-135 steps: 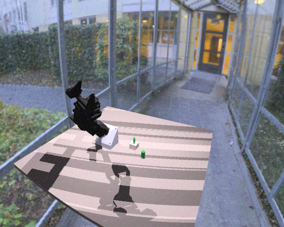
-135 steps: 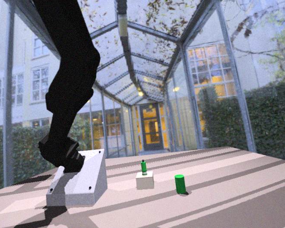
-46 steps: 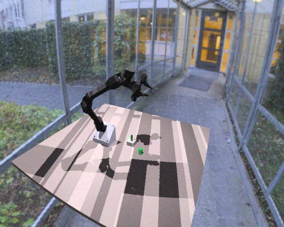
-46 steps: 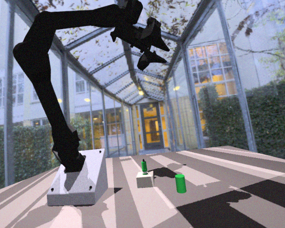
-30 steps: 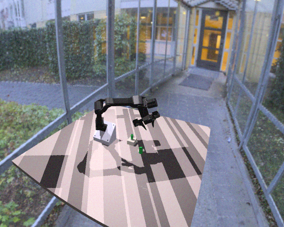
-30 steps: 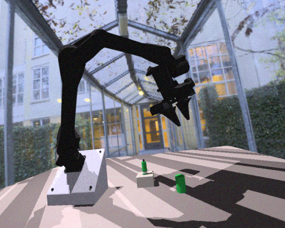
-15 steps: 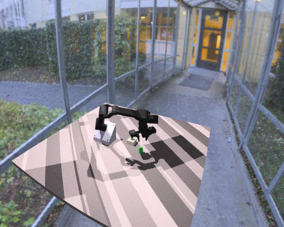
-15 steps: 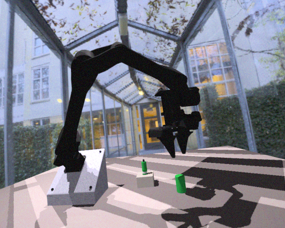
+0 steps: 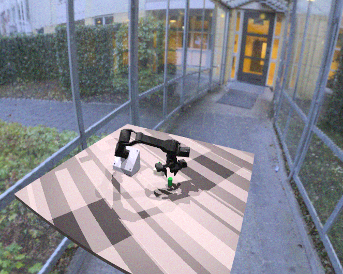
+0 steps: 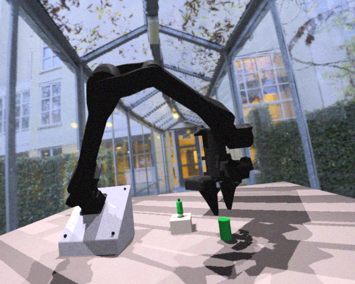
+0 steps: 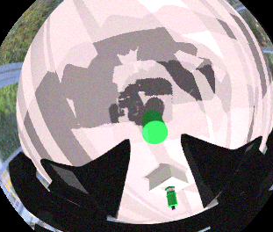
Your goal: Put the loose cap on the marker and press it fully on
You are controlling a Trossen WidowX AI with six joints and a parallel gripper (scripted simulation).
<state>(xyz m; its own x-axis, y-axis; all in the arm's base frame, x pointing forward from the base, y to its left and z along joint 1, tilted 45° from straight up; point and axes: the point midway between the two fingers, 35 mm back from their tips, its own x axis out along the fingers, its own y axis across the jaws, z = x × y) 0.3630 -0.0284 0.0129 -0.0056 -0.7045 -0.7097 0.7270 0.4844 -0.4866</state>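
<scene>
Right now my gripper tip is 40 mm above the green cap. From my gripper tip the other things lie so: holder block 120 mm behind, 80 mm to the left, 50 mm below.
</scene>
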